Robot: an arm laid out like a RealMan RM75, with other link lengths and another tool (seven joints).
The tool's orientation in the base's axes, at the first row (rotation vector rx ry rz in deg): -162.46 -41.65 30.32
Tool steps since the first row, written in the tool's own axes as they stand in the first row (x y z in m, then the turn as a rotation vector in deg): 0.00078 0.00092 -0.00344 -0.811 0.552 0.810; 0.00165 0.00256 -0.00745 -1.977 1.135 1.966; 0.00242 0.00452 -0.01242 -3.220 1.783 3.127; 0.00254 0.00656 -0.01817 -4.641 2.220 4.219
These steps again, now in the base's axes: 0.00234 -0.00066 0.00272 -0.730 -0.820 -0.643; 0.00527 -0.00195 0.00576 -1.869 -1.816 -1.507; 0.00863 -0.00363 0.00964 -3.044 -2.906 -2.370; 0.01178 -0.00575 0.01442 -4.430 -3.906 -3.064
